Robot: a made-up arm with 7 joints.
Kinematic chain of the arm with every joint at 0, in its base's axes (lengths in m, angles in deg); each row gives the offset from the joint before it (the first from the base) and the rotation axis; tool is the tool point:
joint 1: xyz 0 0 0.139 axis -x
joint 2: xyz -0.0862 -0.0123 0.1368 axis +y
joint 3: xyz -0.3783 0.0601 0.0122 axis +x
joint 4: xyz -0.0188 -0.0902 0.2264 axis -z
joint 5: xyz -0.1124 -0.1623 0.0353 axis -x
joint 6: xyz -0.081 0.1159 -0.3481 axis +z
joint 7: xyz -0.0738 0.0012 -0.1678 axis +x
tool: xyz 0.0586 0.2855 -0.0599
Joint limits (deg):
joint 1: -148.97..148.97
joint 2: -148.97..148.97
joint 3: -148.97..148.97
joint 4: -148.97..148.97
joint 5: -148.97..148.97
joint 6: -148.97..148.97
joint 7: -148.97..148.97
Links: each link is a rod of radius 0.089 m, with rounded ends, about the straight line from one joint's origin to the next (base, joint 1, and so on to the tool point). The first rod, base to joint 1, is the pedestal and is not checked.
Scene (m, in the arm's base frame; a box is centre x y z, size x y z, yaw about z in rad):
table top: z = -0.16
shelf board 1: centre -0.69 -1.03 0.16 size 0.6 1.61 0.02 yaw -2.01
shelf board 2: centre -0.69 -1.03 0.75 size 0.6 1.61 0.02 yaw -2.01
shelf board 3: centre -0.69 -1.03 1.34 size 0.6 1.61 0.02 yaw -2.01
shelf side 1: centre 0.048 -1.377 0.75 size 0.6 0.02 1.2 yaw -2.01
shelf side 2: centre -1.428 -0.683 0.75 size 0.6 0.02 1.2 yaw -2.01
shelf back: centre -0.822 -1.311 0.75 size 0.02 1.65 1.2 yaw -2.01
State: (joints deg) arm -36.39 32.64 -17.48 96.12 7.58 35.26 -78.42
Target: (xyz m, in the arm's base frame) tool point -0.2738 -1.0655 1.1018
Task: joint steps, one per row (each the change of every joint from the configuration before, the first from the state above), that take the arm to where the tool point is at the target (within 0.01 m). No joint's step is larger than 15 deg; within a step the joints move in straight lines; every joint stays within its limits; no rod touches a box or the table.
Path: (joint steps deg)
1: 0.26 5.50 12.96 -0.89 12.94 7.56 -2.09
2: 0.25 5.49 12.96 -0.89 12.93 7.55 -2.09
3: 0.26 5.50 12.96 -0.90 12.94 7.56 -2.09
4: -2.71 10.86 -14.92 -5.79 7.93 -7.99 -1.36
5: -2.71 10.86 -14.92 -5.80 7.93 -7.98 -1.37
6: -2.71 10.87 -14.92 -5.80 7.93 -7.98 -1.36

